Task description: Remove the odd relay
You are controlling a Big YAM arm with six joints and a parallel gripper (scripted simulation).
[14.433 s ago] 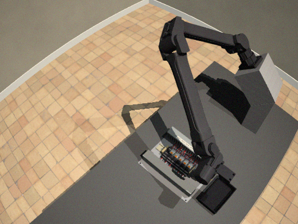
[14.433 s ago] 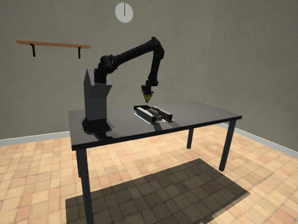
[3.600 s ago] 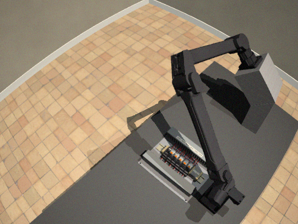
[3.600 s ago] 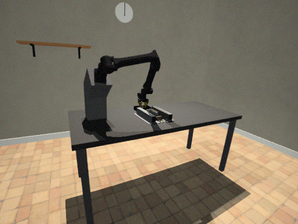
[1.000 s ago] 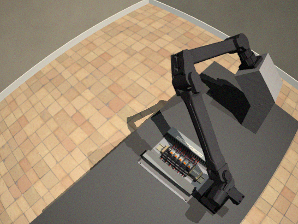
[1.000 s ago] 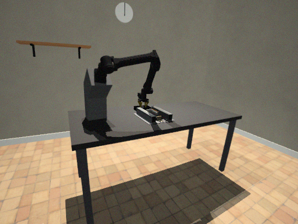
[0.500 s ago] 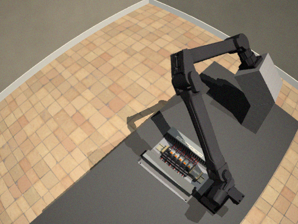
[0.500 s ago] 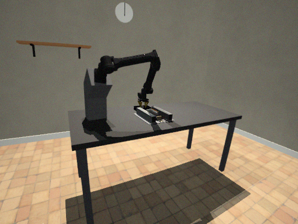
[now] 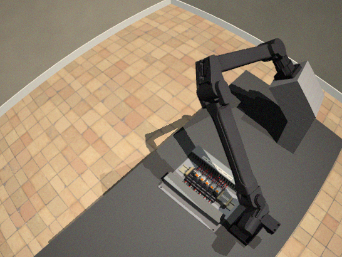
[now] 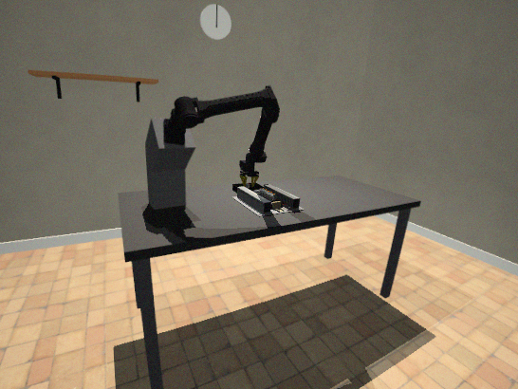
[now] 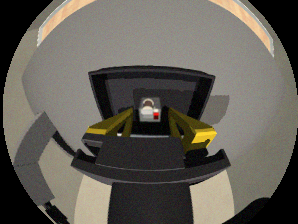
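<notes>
Now: hand 10 mm to the right of the relay and 10 mm above it. Also, from my hand: black tray (10 mm to the left, 20 mm below).
</notes>
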